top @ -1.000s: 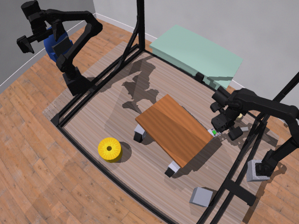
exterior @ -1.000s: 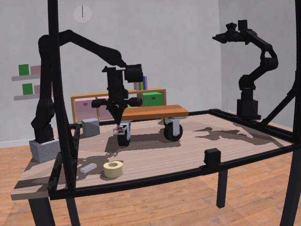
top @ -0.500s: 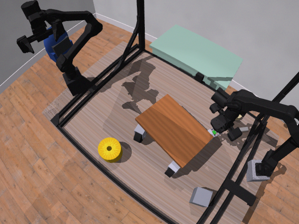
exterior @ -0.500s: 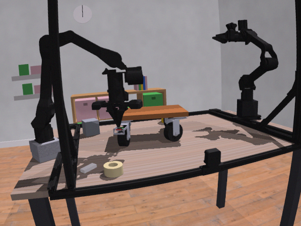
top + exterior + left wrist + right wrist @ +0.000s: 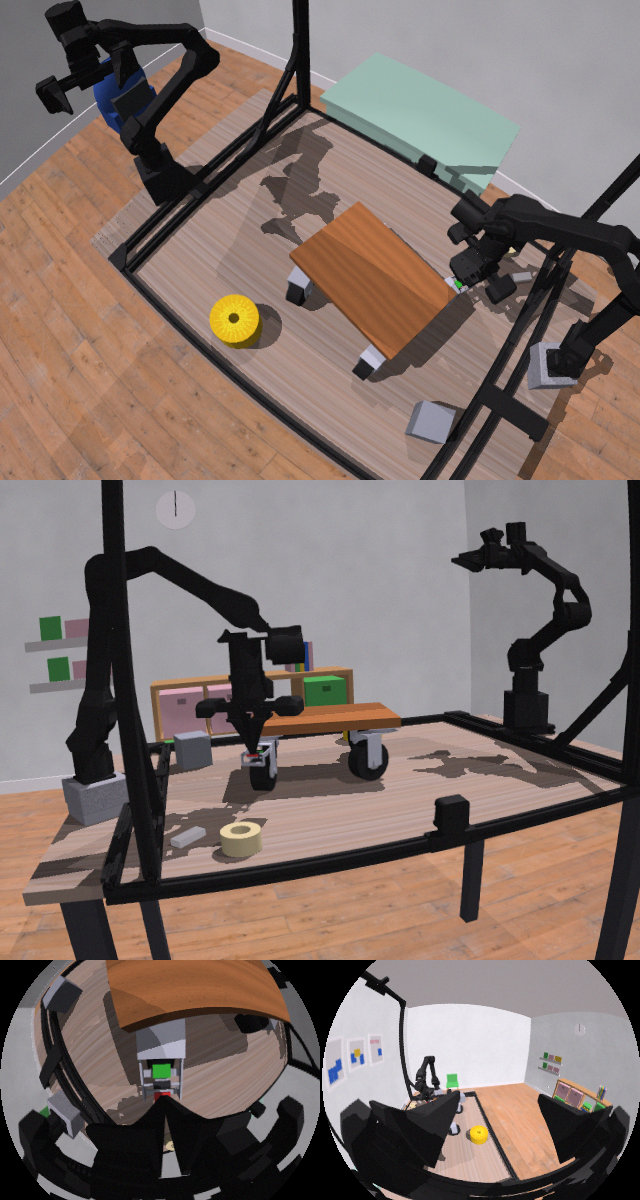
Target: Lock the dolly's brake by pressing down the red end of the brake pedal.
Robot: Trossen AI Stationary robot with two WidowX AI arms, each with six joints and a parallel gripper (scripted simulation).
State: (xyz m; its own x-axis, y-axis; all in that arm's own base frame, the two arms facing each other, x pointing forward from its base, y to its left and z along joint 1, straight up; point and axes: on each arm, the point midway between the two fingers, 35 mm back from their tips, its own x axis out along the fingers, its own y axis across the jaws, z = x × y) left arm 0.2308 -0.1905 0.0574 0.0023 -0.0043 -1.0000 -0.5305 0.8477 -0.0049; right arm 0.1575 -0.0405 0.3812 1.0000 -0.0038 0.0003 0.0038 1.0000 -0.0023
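Right now the brake pedal is 40 mm below my left hand, 10 mm to the right of it and 10 mm ahead of it. The rest, counted from my left hand: beige tape ring: 180 mm behind, 110 mm below, 80 mm to the left; then grey cube: 320 mm ahead, 90 mm below, 60 mm to the left; then small white block: 150 mm to the left, 120 mm below, 110 mm behind.
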